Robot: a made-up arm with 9 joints. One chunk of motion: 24 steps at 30 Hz.
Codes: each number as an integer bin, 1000 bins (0 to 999) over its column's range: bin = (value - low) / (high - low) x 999, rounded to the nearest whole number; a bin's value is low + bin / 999 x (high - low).
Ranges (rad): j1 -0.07..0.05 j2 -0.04..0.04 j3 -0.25..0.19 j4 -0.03..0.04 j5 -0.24..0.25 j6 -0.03..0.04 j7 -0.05..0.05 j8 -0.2..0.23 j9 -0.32..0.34
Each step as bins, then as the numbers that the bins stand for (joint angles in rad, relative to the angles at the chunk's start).
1 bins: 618 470 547 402 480 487 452 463 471
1 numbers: 0.0042 -0.0024 -0.0091 -0.0018 -0.0046 0.0041 -0.0048 -0.0007 -0.0088
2 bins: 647 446 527 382 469 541 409 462 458
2 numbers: 0.0077 -0.0043 -0.0179 -0.0032 -0.0100 0.0079 -0.0091 -0.0011 -0.0174
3 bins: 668 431 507 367 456 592 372 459 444
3 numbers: 0.0102 -0.0055 -0.0267 -0.0043 -0.0163 0.0115 -0.0128 -0.0024 -0.0267
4 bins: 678 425 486 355 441 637 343 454 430
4 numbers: 0.0114 -0.0060 -0.0359 -0.0051 -0.0237 0.0146 -0.0157 -0.0046 -0.0359
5 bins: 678 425 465 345 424 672 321 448 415
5 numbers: 0.0114 -0.0060 -0.0452 -0.0058 -0.0320 0.0171 -0.0179 -0.0072 -0.0458
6 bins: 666 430 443 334 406 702 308 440 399
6 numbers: 0.0100 -0.0056 -0.0549 -0.0066 -0.0409 0.0192 -0.0192 -0.0106 -0.0564
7 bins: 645 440 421 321 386 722 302 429 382
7 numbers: 0.0075 -0.0048 -0.0646 -0.0075 -0.0507 0.0206 -0.0198 -0.0153 -0.0676
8 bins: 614 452 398 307 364 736 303 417 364
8 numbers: 0.0038 -0.0038 -0.0747 -0.0085 -0.0615 0.0216 -0.0197 -0.0205 -0.0795
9 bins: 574 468 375 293 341 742 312 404 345
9 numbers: -0.0011 -0.0025 -0.0848 -0.0095 -0.0727 0.0220 -0.0188 -0.0261 -0.0921
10 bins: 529 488 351 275 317 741 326 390 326
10 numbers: -0.0065 -0.0009 -0.0954 -0.0107 -0.0845 0.0219 -0.0174 -0.0321 -0.1046
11 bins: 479 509 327 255 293 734 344 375 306
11 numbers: -0.0125 0.0008 -0.1060 -0.0121 -0.0963 0.0214 -0.0156 -0.0386 -0.1178
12 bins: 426 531 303 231 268 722 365 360 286
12 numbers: -0.0188 0.0025 -0.1165 -0.0138 -0.1085 0.0206 -0.0135 -0.0450 -0.1311
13 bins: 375 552 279 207 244 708 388 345 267
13 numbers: -0.0250 0.0042 -0.1271 -0.0155 -0.1203 0.0196 -0.0112 -0.0515 -0.1436
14 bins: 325 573 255 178 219 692 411 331 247
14 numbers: -0.0310 0.0059 -0.1377 -0.0175 -0.1326 0.0185 -0.0089 -0.0575 -0.1568
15 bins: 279 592 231 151 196 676 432 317 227
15 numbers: -0.0365 0.0074 -0.1483 -0.0194 -0.1439 0.0174 -0.0068 -0.0636 -0.1700
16 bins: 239 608 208 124 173 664 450 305 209
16 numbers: -0.0413 0.0087 -0.1584 -0.0213 -0.1551 0.0165 -0.0050 -0.0687 -0.1819
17 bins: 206 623 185 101 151 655 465 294 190
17 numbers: -0.0453 0.0099 -0.1685 -0.0229 -0.1659 0.0159 -0.0035 -0.0735 -0.1945
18 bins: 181 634 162 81 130 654 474 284 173
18 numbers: -0.0483 0.0108 -0.1786 -0.0243 -0.1762 0.0158 -0.0026 -0.0778 -0.2057
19 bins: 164 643 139 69 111 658 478 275 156
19 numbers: -0.0503 0.0115 -0.1888 -0.0252 -0.1856 0.0161 -0.0022 -0.0816 -0.2169
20 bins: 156 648 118 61 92 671 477 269 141
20 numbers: -0.0513 0.0119 -0.1980 -0.0257 -0.1949 0.0170 -0.0023 -0.0842 -0.2268
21 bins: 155 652 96 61 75 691 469 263 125
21 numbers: -0.0514 0.0122 -0.2077 -0.0257 -0.2032 0.0184 -0.0031 -0.0868 -0.2374
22 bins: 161 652 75 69 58 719 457 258 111
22 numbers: -0.0507 0.0122 -0.2170 -0.0252 -0.2116 0.0204 -0.0043 -0.0889 -0.2467
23 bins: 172 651 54 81 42 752 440 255 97
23 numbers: -0.0493 0.0121 -0.2262 -0.0243 -0.2194 0.0227 -0.0060 -0.0902 -0.2559
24 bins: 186 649 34 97 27 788 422 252 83
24 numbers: -0.0477 0.0120 -0.2350 -0.0232 -0.2268 0.0252 -0.0078 -0.0915 -0.2652
